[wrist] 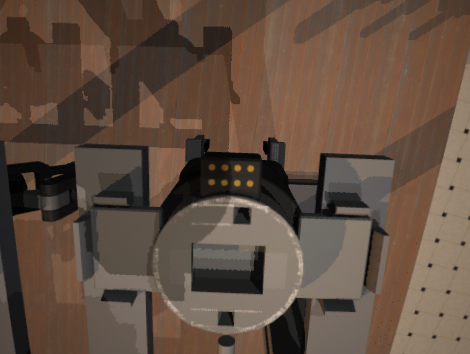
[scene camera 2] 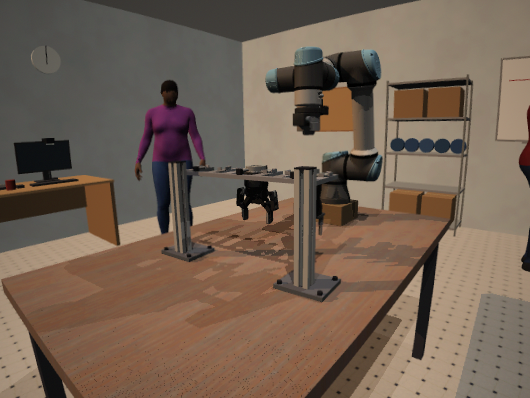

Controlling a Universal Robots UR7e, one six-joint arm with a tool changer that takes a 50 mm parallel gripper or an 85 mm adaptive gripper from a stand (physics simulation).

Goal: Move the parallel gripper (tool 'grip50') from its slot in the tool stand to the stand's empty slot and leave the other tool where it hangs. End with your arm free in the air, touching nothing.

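Places are measured from the arm's base along level axes (x ahead, y left, z up), in millimetres.
Pixels of known places: hand at its tool point: [scene camera 2: 308,131]; arm's base at its link origin: [scene camera 2: 333,200].
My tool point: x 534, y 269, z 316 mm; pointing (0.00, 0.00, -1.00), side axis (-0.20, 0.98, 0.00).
Observation:
Ahead of a thing's pixels: the offset from my tool point to its top centre. "pt": to the spot under its first point. Level surfaces: height alone.
The parallel gripper [scene camera 2: 320,223] [wrist: 236,148] hangs in the tool stand's slot beside the right post in scene camera 2. Its fingers are apart with nothing between them. Its round top plate {pt dx -3, dy -24, dz -102 mm} [wrist: 172,250] lies between the slot's two grey holders in the wrist view. The arm's bare tool changer [scene camera 2: 306,122] is in the air above the stand, apart from it and carrying no tool. The adaptive gripper [scene camera 2: 256,192] [wrist: 56,195] hangs in the middle slot. The tool stand [scene camera 2: 304,230] [wrist: 117,320] has its empty slot near the left post; that slot does not show in the wrist view.
The stand's left post {pt dx +206, dy -356, dz -243 mm} [scene camera 2: 180,210] and right post rise from the wooden table {dz -402 mm} [scene camera 2: 200,345]. Brown boxes [scene camera 2: 336,213] are by the arm's base. A person in purple [scene camera 2: 170,132] stands behind the table, and a shelf rack [scene camera 2: 468,150] stands at the back right.

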